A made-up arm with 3 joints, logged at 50 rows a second.
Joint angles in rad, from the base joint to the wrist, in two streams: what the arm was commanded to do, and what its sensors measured. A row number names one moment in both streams.
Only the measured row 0 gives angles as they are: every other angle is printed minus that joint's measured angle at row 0.
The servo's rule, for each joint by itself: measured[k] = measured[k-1] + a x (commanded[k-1-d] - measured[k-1]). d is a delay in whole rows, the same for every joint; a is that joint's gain. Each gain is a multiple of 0.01, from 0.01 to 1. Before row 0 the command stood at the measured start. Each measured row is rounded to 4 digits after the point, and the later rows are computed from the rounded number. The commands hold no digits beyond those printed.
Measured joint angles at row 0:
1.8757 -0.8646 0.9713
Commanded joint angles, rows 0 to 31:
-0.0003 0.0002 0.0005
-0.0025 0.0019 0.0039
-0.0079 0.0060 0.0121
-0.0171 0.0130 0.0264
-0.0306 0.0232 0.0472
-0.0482 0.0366 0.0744
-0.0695 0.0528 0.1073
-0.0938 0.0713 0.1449
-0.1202 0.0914 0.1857
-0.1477 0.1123 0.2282
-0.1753 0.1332 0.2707
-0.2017 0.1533 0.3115
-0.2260 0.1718 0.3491
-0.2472 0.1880 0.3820
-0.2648 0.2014 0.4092
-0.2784 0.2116 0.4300
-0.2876 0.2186 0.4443
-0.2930 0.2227 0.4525
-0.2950 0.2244 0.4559
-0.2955 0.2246 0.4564
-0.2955 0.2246 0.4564
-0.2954 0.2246 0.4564
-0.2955 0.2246 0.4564
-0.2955 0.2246 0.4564
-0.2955 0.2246 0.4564
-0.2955 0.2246 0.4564
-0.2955 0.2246 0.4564
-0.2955 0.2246 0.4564
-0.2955 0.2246 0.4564
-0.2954 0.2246 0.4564
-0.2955 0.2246 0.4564
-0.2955 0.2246 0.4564
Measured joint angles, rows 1 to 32:
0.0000 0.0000 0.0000
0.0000 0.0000 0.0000
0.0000 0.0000 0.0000
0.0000 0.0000 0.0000
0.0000 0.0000 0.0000
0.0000 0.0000 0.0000
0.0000 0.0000 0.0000
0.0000 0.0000 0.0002
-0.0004 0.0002 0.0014
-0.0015 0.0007 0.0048
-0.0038 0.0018 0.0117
-0.0078 0.0037 0.0231
-0.0139 0.0067 0.0395
-0.0222 0.0108 0.0612
-0.0329 0.0162 0.0880
-0.0460 0.0230 0.1193
-0.0613 0.0310 0.1541
-0.0784 0.0402 0.1914
-0.0969 0.0504 0.2298
-0.1163 0.0613 0.2680
-0.1359 0.0727 0.3045
-0.1552 0.0843 0.3380
-0.1737 0.0958 0.3674
-0.1908 0.1069 0.3920
-0.2061 0.1173 0.4114
-0.2194 0.1269 0.4256
-0.2308 0.1357 0.4355
-0.2405 0.1437 0.4422
-0.2487 0.1510 0.4467
-0.2557 0.1576 0.4498
-0.2617 0.1636 0.4519
-0.2668 0.1691 0.4533
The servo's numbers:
d 7
a 0.15 0.09 0.32

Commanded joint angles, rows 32 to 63:
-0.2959 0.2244 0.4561
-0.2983 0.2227 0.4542
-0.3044 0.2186 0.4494
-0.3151 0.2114 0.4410
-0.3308 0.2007 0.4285
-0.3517 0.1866 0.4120
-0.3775 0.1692 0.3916
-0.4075 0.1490 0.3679
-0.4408 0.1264 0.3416
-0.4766 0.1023 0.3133
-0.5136 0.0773 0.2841
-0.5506 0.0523 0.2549
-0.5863 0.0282 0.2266
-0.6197 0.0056 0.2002
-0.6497 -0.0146 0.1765
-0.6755 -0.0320 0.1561
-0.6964 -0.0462 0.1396
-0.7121 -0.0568 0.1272
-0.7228 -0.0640 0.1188
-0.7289 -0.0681 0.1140
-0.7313 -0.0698 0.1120
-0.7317 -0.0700 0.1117
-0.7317 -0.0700 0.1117
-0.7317 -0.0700 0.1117
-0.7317 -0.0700 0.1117
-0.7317 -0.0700 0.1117
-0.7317 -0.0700 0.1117
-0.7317 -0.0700 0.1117
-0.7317 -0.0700 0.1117
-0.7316 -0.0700 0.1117
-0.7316 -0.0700 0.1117
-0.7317 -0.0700 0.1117
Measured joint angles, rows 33 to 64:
-0.2711 0.1741 0.4543
-0.2748 0.1786 0.4550
-0.2779 0.1827 0.4554
-0.2805 0.1865 0.4557
-0.2827 0.1899 0.4559
-0.2846 0.1930 0.4561
-0.2862 0.1958 0.4562
-0.2877 0.1984 0.4562
-0.2893 0.2006 0.4556
-0.2916 0.2022 0.4536
-0.2951 0.2030 0.4496
-0.3005 0.2028 0.4428
-0.3082 0.2013 0.4329
-0.3186 0.1984 0.4197
-0.3319 0.1940 0.4031
-0.3482 0.1879 0.3834
-0.3675 0.1802 0.3610
-0.3894 0.1709 0.3364
-0.4136 0.1602 0.3103
-0.4395 0.1483 0.2835
-0.4665 0.1355 0.2568
-0.4940 0.1220 0.2311
-0.5212 0.1081 0.2071
-0.5475 0.0942 0.1855
-0.5722 0.0806 0.1668
-0.5948 0.0676 0.1514
-0.6149 0.0554 0.1394
-0.6324 0.0441 0.1306
-0.6473 0.0338 0.1246
-0.6600 0.0245 0.1205
-0.6708 0.0160 0.1177
-0.6799 0.0083 0.1158

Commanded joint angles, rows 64 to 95:
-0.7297 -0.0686 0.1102
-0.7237 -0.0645 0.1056
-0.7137 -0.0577 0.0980
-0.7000 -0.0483 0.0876
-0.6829 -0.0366 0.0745
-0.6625 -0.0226 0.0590
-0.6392 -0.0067 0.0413
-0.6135 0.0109 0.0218
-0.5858 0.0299 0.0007
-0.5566 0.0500 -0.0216
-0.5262 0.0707 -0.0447
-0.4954 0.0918 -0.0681
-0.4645 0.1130 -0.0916
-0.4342 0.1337 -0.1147
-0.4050 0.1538 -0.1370
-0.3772 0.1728 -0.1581
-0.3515 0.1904 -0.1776
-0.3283 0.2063 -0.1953
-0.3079 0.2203 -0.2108
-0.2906 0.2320 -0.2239
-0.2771 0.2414 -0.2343
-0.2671 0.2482 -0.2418
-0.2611 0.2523 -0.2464
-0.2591 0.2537 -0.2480
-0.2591 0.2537 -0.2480
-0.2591 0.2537 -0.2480
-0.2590 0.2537 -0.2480
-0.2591 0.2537 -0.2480
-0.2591 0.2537 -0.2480
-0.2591 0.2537 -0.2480
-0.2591 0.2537 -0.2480
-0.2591 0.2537 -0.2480
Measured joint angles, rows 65 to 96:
-0.6877 0.0013 0.1145
-0.6943 -0.0051 0.1136
-0.6999 -0.0109 0.1130
-0.7047 -0.0162 0.1126
-0.7087 -0.0210 0.1123
-0.7121 -0.0254 0.1121
-0.7150 -0.0294 0.1120
-0.7172 -0.0329 0.1114
-0.7182 -0.0357 0.1095
-0.7175 -0.0377 0.1058
-0.7149 -0.0387 0.1000
-0.7101 -0.0385 0.0918
-0.7030 -0.0371 0.0813
-0.6934 -0.0344 0.0685
-0.6814 -0.0303 0.0536
-0.6671 -0.0249 0.0367
-0.6505 -0.0182 0.0180
-0.6319 -0.0102 -0.0021
-0.6114 -0.0010 -0.0232
-0.5894 0.0093 -0.0451
-0.5661 0.0205 -0.0674
-0.5419 0.0325 -0.0897
-0.5172 0.0451 -0.1116
-0.4923 0.0582 -0.1327
-0.4677 0.0715 -0.1527
-0.4437 0.0849 -0.1713
-0.4207 0.0981 -0.1881
-0.3992 0.1110 -0.2029
-0.3794 0.1233 -0.2153
-0.3617 0.1349 -0.2253
-0.3463 0.1456 -0.2326
-0.3332 0.1553 -0.2375

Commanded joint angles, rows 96 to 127:
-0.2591 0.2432 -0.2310
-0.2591 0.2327 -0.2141
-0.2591 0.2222 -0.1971
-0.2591 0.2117 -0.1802
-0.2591 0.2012 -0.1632
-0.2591 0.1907 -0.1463
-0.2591 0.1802 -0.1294
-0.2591 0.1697 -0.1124
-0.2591 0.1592 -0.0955
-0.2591 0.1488 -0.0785
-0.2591 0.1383 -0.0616
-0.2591 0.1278 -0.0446
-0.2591 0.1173 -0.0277
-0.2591 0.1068 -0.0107
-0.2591 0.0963 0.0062
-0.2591 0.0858 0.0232
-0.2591 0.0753 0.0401
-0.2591 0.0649 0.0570
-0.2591 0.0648 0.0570
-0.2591 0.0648 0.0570
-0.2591 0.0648 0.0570
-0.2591 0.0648 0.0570
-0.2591 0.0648 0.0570
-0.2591 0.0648 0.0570
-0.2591 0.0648 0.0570
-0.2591 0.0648 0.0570
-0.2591 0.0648 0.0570
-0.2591 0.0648 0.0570
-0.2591 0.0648 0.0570
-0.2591 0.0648 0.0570
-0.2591 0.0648 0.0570
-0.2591 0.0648 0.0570
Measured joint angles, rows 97 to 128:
-0.3221 0.1642 -0.2409
-0.3126 0.1723 -0.2432
-0.3046 0.1796 -0.2447
-0.2978 0.1863 -0.2458
-0.2920 0.1924 -0.2465
-0.2871 0.1979 -0.2470
-0.2829 0.2029 -0.2473
-0.2793 0.2065 -0.2421
-0.2763 0.2089 -0.2331
-0.2737 0.2101 -0.2216
-0.2715 0.2102 -0.2084
-0.2696 0.2094 -0.1939
-0.2680 0.2077 -0.1787
-0.2667 0.2052 -0.1629
-0.2656 0.2020 -0.1467
-0.2646 0.1981 -0.1303
-0.2638 0.1937 -0.1137
-0.2631 0.1887 -0.0970
-0.2625 0.1832 -0.0802
-0.2620 0.1773 -0.0634
-0.2616 0.1710 -0.0465
-0.2612 0.1643 -0.0296
-0.2609 0.1572 -0.0127
-0.2606 0.1498 0.0042
-0.2604 0.1422 0.0211
-0.2602 0.1352 0.0326
-0.2600 0.1289 0.0404
-0.2599 0.1231 0.0457
-0.2598 0.1179 0.0493
-0.2597 0.1131 0.0518
-0.2596 0.1088 0.0535
-0.2595 0.1048 0.0546

